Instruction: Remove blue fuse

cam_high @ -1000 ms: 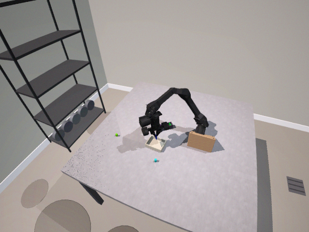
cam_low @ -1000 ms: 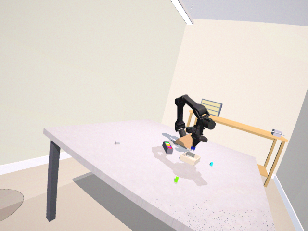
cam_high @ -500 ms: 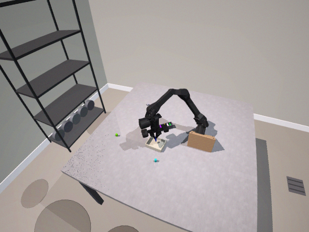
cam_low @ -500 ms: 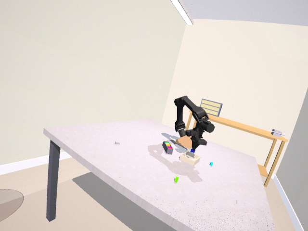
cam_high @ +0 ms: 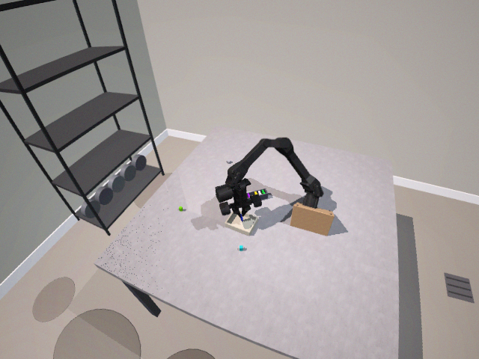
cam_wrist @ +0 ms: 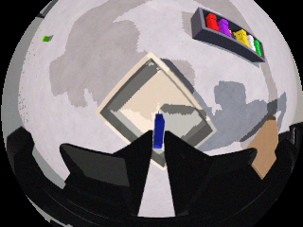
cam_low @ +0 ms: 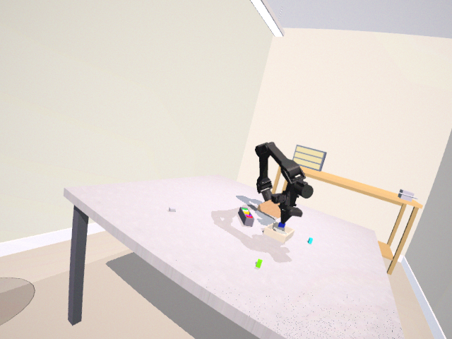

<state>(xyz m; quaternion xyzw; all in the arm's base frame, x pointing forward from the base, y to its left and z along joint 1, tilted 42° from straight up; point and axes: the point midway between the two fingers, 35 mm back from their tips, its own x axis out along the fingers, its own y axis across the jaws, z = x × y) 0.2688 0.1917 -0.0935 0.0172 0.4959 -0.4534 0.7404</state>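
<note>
Now: gripper tip 2 cm above the blue fuse. Also, from my gripper tip: cream tray 6 cm below.
</note>
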